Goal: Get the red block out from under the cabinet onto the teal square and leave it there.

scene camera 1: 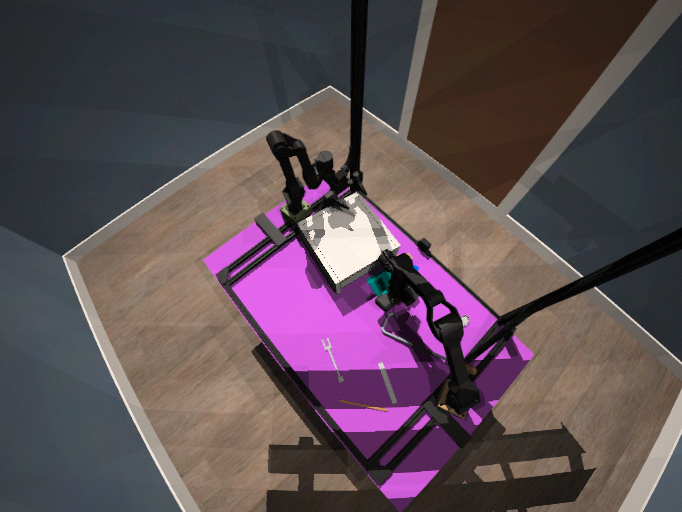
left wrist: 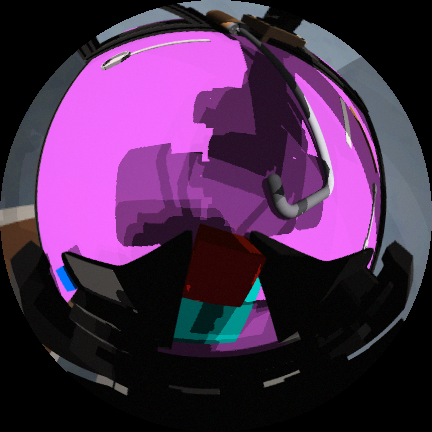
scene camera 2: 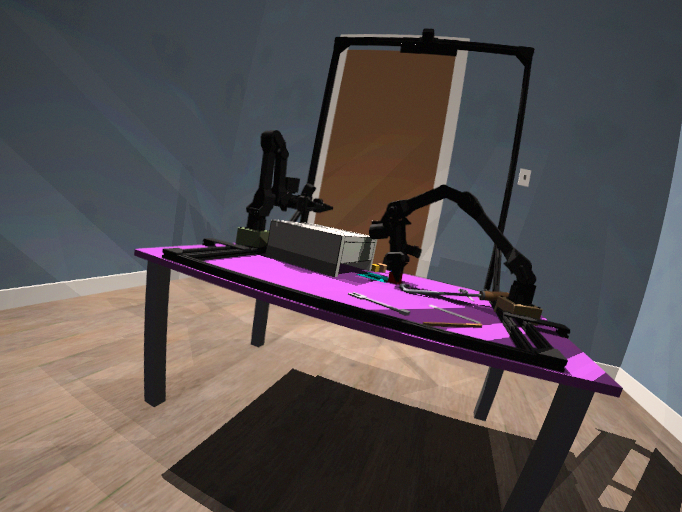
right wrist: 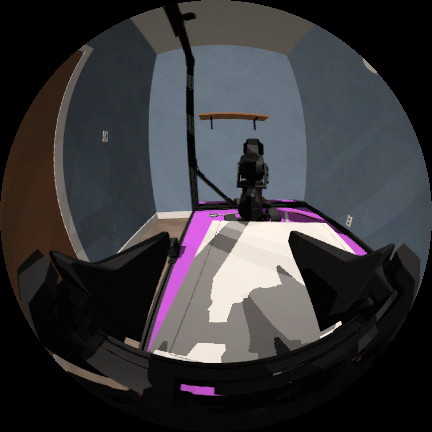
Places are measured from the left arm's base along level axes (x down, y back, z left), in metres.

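Where they show: left gripper, fingertip midpoint: [scene camera 1: 395,302] [left wrist: 220,236] [scene camera 2: 398,282]; right gripper, fingertip midpoint: [scene camera 1: 358,201] [scene camera 2: 328,207] [right wrist: 231,237]; left arm's base, origin of the base link: [scene camera 1: 456,398] [scene camera 2: 519,302]; right arm's base, origin of the base link: [scene camera 1: 295,207] [scene camera 2: 254,229].
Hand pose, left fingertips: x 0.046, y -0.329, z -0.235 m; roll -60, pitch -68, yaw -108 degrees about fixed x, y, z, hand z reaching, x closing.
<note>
Each offset is from my left fingertips to the top centre of the thing. "*": to the spot under its first point.
The red block {dx -0.033, dy -0.013, dz -0.009 m} [scene camera 2: 394,280] [left wrist: 222,270] is between the fingers of my left gripper [left wrist: 220,236], low at the table and outside the cabinet. It is right of the teal square {* dx +0.005, dy -0.092, dz -0.043 m} [scene camera 1: 379,283] [scene camera 2: 370,276] [left wrist: 210,322] in scene camera 2. In the left wrist view its lower edge overlaps the square; whether it touches the table is unclear. The white cabinet {dx -0.130, dy -0.282, dz -0.122 m} [scene camera 1: 358,242] [scene camera 2: 305,246] [right wrist: 260,255] stands left of the square in both scene views. My right gripper [scene camera 1: 339,203] [scene camera 2: 328,207] [right wrist: 231,237] is open and empty above the cabinet's far end.
A grey hooked rod {* dx -0.012, dy +0.056, dz +0.125 m} [scene camera 1: 396,336] [left wrist: 320,137] lies beside the left gripper. A blue block {dx -0.020, dy +0.013, dz -0.161 m} [scene camera 1: 415,268] [left wrist: 66,279] and a yellow block {dx -0.020, dy -0.064, dz -0.177 m} [scene camera 2: 376,267] lie behind the square. A fork-like tool {dx -0.003, dy -0.116, dz +0.311 m} [scene camera 1: 333,360] [scene camera 2: 380,303], a pale strip {dx +0.004, dy +0.098, dz +0.290 m} [scene camera 1: 388,384] and a thin stick {dx -0.002, dy +0.055, dz +0.400 m} [scene camera 1: 363,406] lie nearer the front.
</note>
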